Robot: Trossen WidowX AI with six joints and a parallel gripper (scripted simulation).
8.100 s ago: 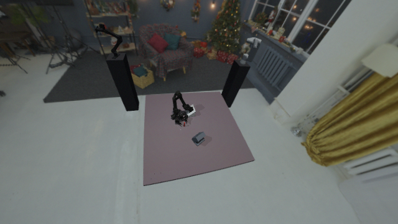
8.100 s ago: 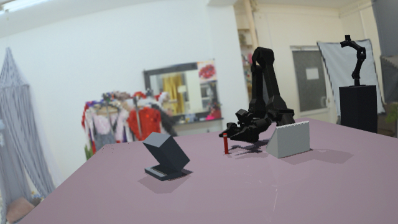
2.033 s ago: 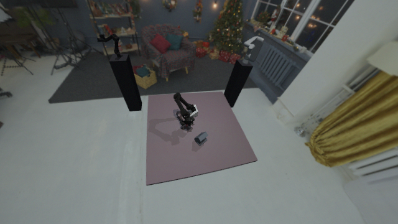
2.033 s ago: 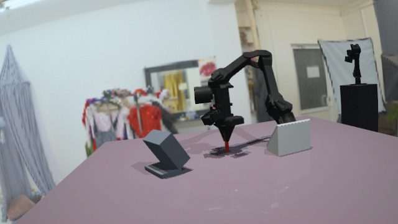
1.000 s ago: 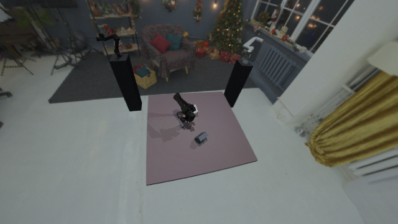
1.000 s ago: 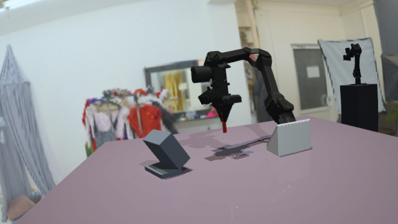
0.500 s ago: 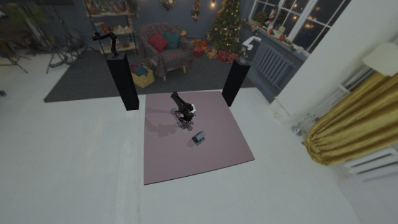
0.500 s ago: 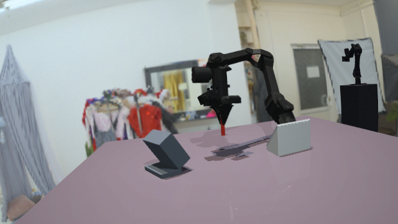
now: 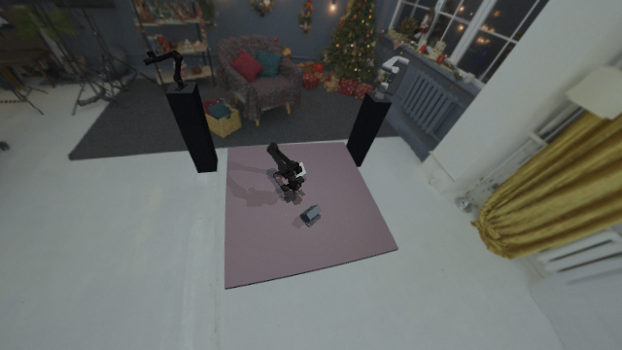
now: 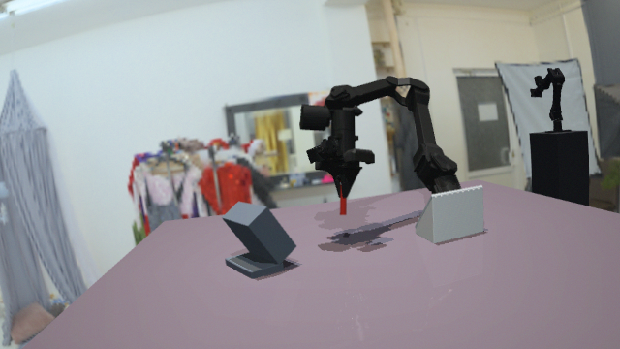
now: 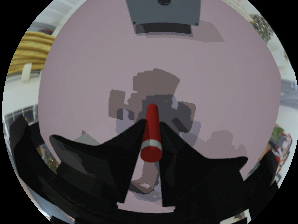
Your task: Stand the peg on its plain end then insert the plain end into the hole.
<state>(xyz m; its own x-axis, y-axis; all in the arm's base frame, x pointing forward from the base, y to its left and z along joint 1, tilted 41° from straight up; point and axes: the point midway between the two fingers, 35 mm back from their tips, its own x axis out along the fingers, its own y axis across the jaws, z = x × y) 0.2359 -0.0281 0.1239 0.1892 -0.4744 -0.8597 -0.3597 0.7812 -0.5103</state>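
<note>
Now: the grey sloped panel 200 mm ahead of my gripper tip, 100 mm to the left of it and 30 mm below it. From my gripper tip the other things lie so: red peg: 20 mm above.
</note>
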